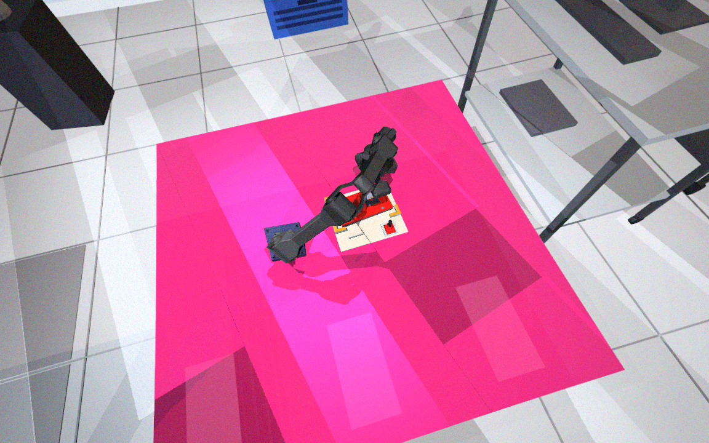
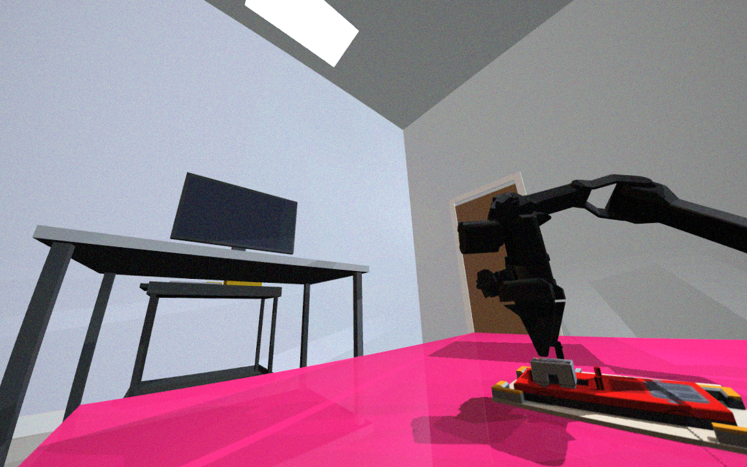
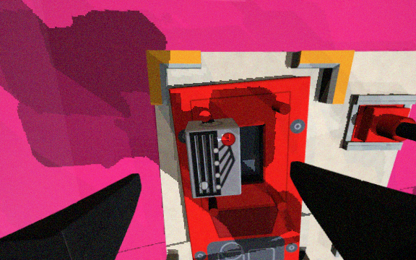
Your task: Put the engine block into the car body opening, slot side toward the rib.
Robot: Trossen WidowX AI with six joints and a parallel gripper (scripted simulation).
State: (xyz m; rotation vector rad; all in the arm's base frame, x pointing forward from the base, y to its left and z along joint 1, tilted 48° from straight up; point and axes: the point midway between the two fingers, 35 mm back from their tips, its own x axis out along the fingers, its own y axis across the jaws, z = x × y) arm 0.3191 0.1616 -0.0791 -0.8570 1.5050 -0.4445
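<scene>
My gripper tip is 30 mm above the grey engine block.
</scene>
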